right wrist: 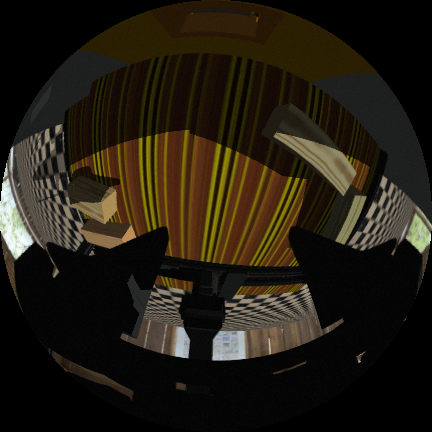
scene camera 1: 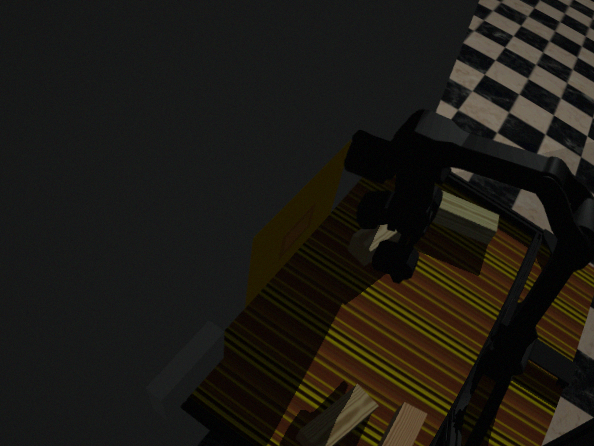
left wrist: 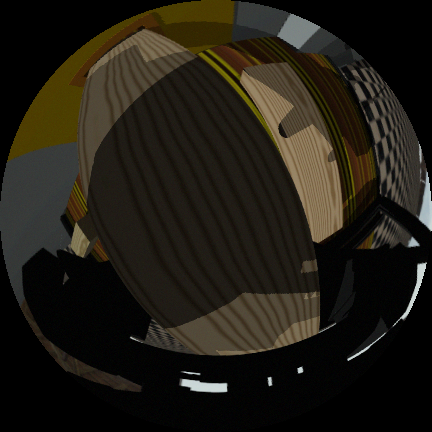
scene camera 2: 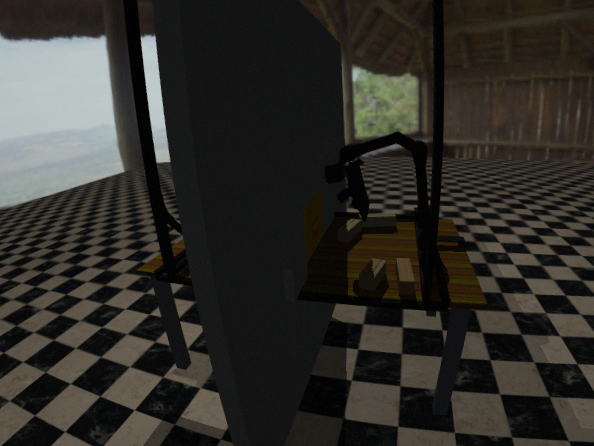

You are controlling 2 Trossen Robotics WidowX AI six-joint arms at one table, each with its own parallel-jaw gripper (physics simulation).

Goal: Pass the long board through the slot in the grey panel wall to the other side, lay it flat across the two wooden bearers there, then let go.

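Places are measured from the left arm's base along level axes (x right, y ahead, z up), in metres.
Pixels of known places: right gripper, fingertip midpoint: [right wrist: 230, 232] [scene camera 2: 364, 217]; right arm's base, origin of the base link: [right wrist: 205, 276] [scene camera 1: 497, 364].
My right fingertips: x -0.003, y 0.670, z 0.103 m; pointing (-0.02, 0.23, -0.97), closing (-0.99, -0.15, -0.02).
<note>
For each thing: its middle in the pictures, then the offset to it from my right fingertips. "pt": a spot on its surface instead.
- long board, body centre: [left wrist: 156, 149] dx +0.031, dy -0.387, dz +0.003 m
- wooden block, body centre: [scene camera 1: 459, 215] [right wrist: 340, 223] [scene camera 2: 377, 219] dx -0.264, dy +0.034, dz -0.099 m
- light plank, body centre: [left wrist: 308, 153] dx +0.150, dy -0.450, dz -0.104 m
- grey block, surface spot: [scene camera 1: 185, 365] pt dx +0.353, dy -0.166, dz -0.022 m
In the left wrist view, the long board [left wrist: 200, 200] runs askew from between my left gripper's [left wrist: 230, 239] wide-set fingers, which are shut on it, towards the orange-edged slot [left wrist: 80, 76]. Its far end overlaps the slot's edge. I cannot tell whether it is inside. The board does not show beyond the grey panel wall [scene camera 1: 150, 150] [scene camera 2: 260, 200] in the right wrist view, where the slot [right wrist: 172, 26] shows dark. My right gripper [right wrist: 230, 232] is open and empty above the striped table. Wooden blocks [scene camera 1: 342, 415] [scene camera 2: 372, 275] [right wrist: 317, 150] lie there. I cannot tell which two are the bearers.
A yellow plate [scene camera 1: 320, 195] [scene camera 2: 313, 225] surrounds the slot on the wall. Another wooden block [scene camera 1: 470, 217] [right wrist: 352, 215] lies near the table's far edge. A light plank [left wrist: 310, 170] lies beside the board in the left wrist view. A grey block [scene camera 1: 185, 365] juts from the wall.
</note>
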